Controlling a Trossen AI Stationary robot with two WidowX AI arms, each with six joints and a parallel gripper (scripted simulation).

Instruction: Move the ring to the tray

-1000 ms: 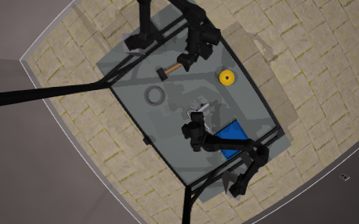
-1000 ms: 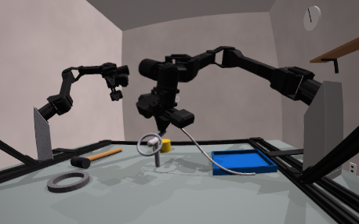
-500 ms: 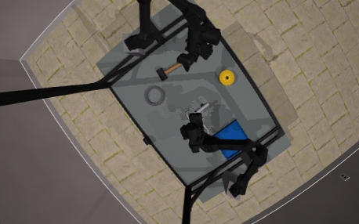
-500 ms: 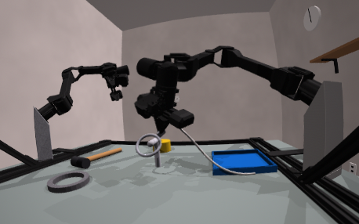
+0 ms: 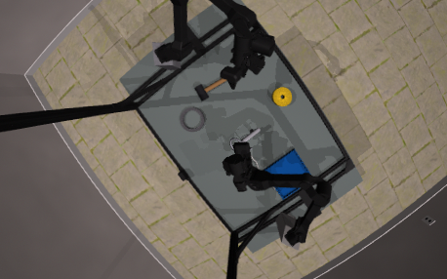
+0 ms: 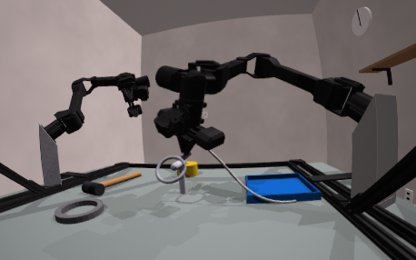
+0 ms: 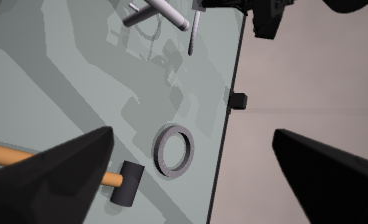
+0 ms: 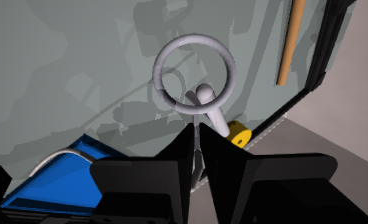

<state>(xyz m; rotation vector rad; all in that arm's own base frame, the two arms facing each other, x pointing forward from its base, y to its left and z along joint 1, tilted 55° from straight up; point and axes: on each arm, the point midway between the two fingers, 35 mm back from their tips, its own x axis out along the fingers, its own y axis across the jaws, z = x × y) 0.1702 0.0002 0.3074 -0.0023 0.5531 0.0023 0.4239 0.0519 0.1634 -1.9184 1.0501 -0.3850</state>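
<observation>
My right gripper is now 24 cm to the left of the blue tray, 15 cm above it and 10 cm short of it.
</observation>
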